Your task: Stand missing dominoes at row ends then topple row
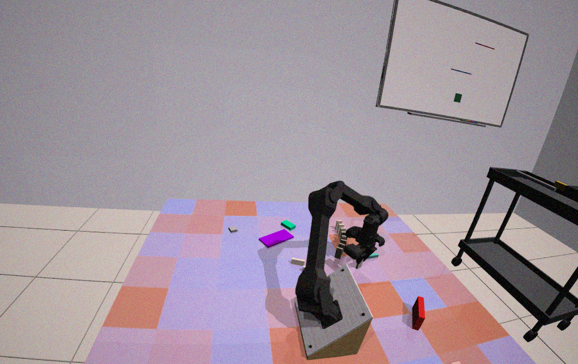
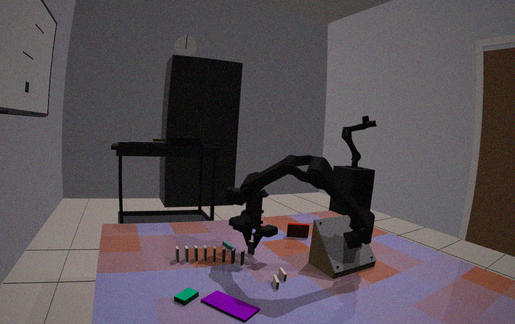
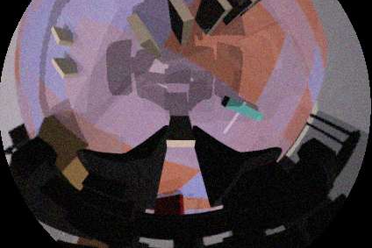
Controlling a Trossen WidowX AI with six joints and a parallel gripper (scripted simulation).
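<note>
Right now my gripper tip is 80 mm to the left of the teal bar, 60 mm short of it and 20 mm above it. From my gripper tip the other things lie so: purple plate 320 mm to the left, 190 mm ahead, 20 mm below; then red block 270 mm behind, 120 mm to the right; then green block 290 mm ahead, 260 mm to the left, 20 mm below.
</note>
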